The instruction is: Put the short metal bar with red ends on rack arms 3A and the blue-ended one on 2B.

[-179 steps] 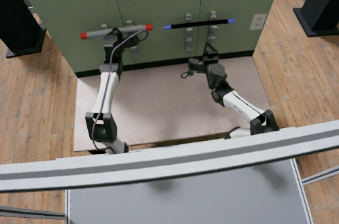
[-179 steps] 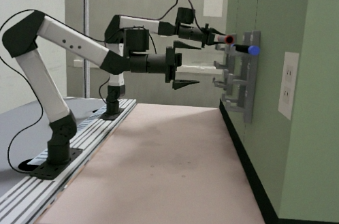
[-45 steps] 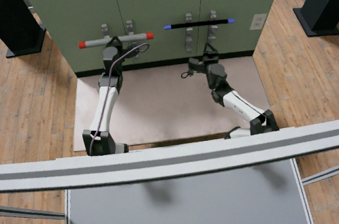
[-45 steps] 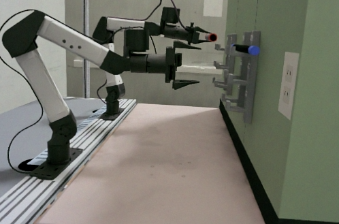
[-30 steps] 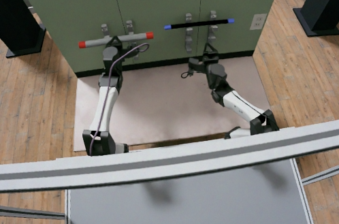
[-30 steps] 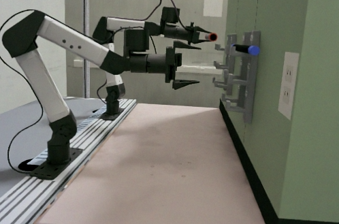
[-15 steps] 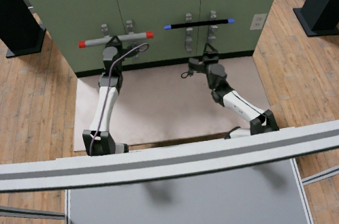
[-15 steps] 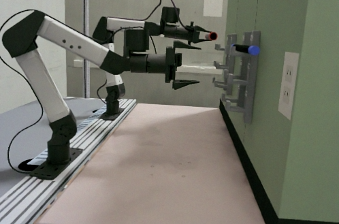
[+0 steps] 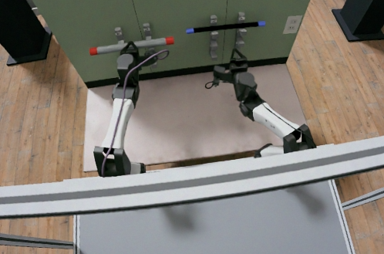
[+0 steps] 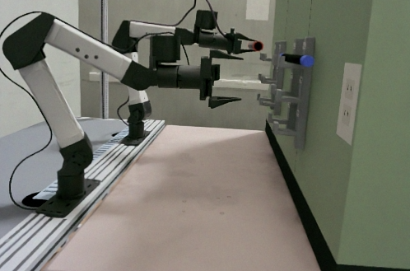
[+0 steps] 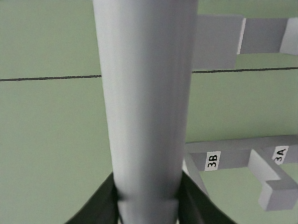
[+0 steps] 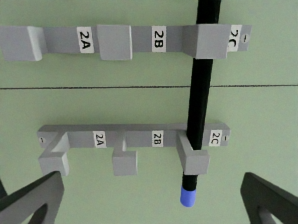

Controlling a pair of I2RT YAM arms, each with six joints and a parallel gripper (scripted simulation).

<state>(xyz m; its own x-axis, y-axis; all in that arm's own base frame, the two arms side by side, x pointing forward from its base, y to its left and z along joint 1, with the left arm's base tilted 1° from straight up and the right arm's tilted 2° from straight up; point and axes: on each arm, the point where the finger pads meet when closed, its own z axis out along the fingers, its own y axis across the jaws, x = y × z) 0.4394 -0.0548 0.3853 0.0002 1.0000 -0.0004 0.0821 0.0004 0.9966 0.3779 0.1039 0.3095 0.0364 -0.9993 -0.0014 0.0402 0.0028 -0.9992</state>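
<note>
Right now my right hand is 13 cm short of the blue-ended black bar, 1 cm to the right of it and 5 cm below it. From my right hand the other things lie so: green wall 27 cm ahead, 19 cm to the left, 15 cm above; then red-ended grey bar 5 cm ahead, 41 cm to the left, 8 cm above; then outlet plate 16 cm ahead, 31 cm to the right.
</note>
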